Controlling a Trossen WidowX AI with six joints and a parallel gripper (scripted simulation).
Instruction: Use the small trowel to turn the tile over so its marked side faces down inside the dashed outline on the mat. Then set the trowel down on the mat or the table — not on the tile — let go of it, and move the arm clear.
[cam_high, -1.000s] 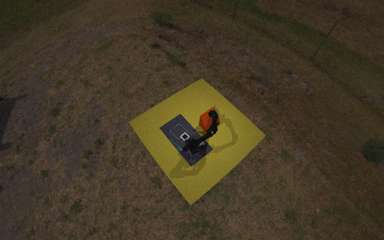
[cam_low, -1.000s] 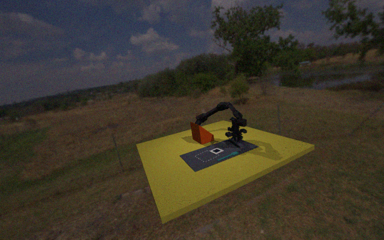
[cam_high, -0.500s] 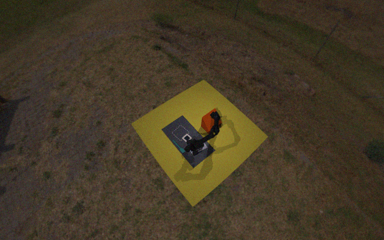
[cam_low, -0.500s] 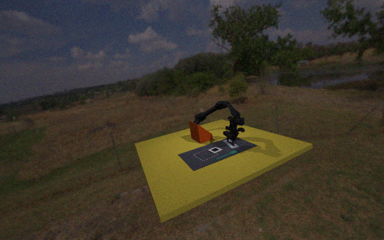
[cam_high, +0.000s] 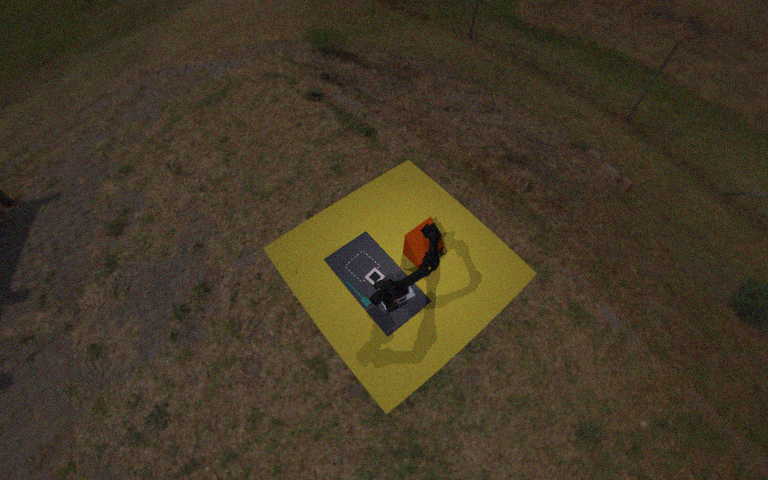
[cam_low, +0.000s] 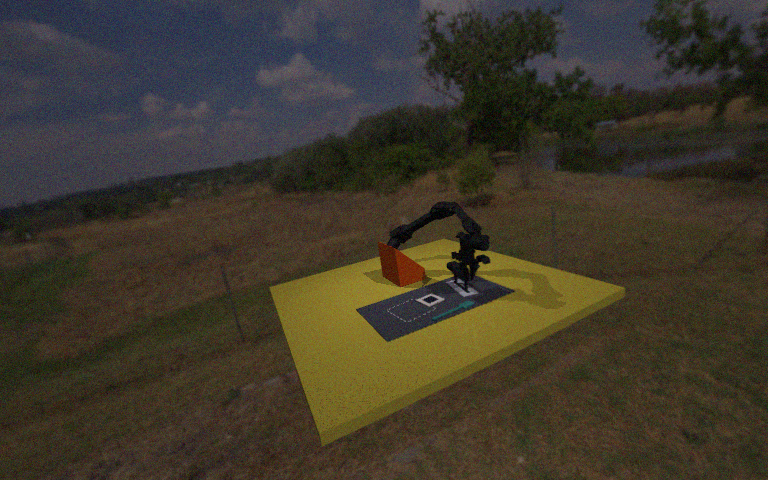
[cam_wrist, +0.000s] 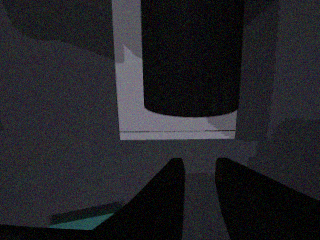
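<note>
The trowel lies 6 cm behind my gripper tip, 3 cm below it and 2 cm to the left of it. From my gripper tip the other things lie so: dark grey mat: 15 cm to the right, 8 cm below, 8 cm behind; then teal bar: 15 cm to the right, 6 cm below, 6 cm ahead; then tile: 17 cm to the right, 9 cm behind, 6 cm below.
</note>
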